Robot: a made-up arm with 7 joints.
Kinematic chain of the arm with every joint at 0, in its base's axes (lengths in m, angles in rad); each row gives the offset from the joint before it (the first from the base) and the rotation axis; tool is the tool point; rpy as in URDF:
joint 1: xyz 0 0 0.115 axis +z
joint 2: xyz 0 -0.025 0.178 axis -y
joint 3: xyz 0 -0.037 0.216 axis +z
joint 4: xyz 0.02 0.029 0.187 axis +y
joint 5: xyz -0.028 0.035 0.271 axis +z
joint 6: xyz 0 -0.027 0.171 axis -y
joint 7: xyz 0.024 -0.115 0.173 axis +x
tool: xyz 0 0 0 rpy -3.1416 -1.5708 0
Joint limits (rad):
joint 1: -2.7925..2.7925
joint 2: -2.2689..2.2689
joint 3: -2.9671..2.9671
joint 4: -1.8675..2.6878
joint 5: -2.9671..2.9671
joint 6: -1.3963..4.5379
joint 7: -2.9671..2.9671
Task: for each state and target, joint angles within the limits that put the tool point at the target. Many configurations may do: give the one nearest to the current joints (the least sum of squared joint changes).
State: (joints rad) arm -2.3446 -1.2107 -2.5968 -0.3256 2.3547 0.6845 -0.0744
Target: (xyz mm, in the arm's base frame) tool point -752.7 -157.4 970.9
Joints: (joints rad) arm -2.6555 -0.8840 -2.6240 -0.0547 2.3705 0.6779 -0.0744
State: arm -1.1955 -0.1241 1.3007 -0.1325 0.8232 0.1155 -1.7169
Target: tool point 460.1 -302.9 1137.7
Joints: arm -0.8199 -0.4870 1.2812 0.1629 0.8667 0.0767 -1.7169
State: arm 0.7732 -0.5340 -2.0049 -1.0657 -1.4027 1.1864 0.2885
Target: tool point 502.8 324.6 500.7
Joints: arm 0.3026 -0.2805 -2.3234 -1.2774 -1.4269 1.4505 0.2885
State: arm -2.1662 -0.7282 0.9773 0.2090 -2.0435 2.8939 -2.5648
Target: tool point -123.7 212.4 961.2
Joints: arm -2.0781 -0.1442 1.3455 -0.2680 -1.8336 2.7820 -2.5648
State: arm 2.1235 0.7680 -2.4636 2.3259 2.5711 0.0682 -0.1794
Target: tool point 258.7 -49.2 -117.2
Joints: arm 1.8631 1.1741 -2.9671 2.1865 2.1160 0.4268 -0.1794
